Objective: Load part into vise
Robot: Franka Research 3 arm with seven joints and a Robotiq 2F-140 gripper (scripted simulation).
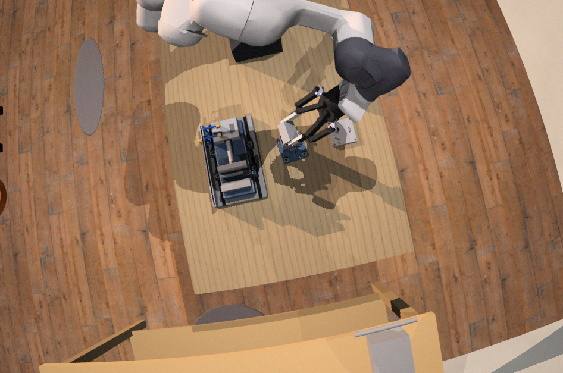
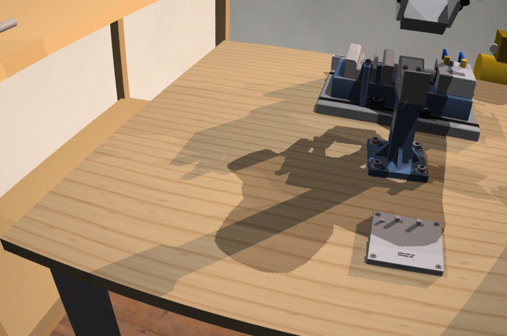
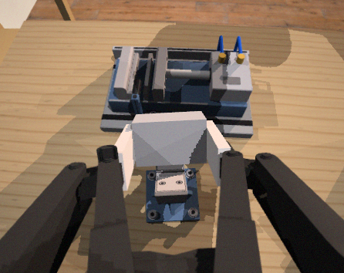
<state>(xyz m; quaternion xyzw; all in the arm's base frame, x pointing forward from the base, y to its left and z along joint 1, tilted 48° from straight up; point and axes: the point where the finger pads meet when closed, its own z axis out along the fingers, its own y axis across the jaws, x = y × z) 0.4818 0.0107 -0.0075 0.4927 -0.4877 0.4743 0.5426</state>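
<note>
Now: hand 2 cm to the left of the part and 2 cm above it. From my hand the other things lie so: work stop 18 cm to the right, 16 cm below, 6 cm ahead; then v-block post 19 cm below, 2 cm to the right; then work stop post 19 cm below, 16 cm to the right, 6 cm ahead.
</note>
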